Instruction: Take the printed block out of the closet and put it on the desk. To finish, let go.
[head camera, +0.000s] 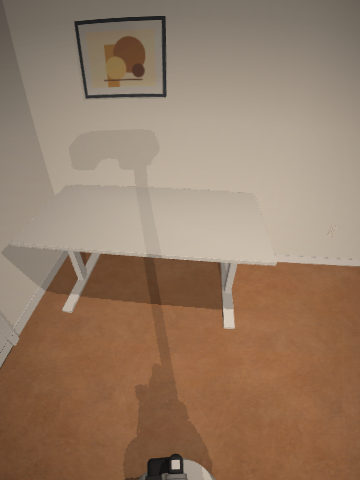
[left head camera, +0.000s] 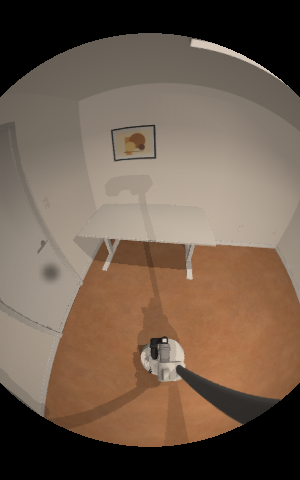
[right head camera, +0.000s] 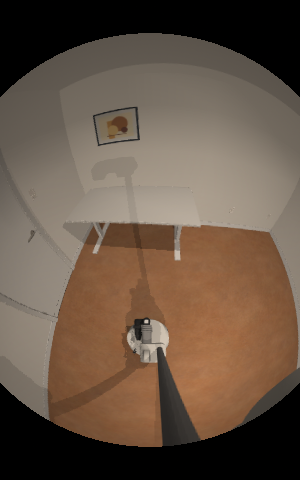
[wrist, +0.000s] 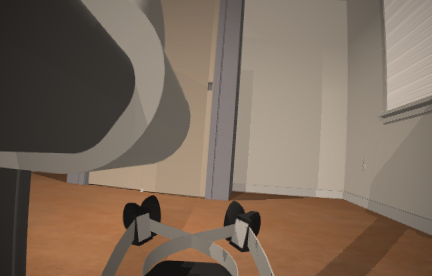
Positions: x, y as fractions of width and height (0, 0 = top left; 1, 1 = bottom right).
Labels:
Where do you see a white desk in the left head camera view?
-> At 0.63, 0.47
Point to a framed picture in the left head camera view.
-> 0.44, 0.30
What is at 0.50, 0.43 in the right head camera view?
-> A white desk.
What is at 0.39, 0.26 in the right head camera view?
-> A framed picture.

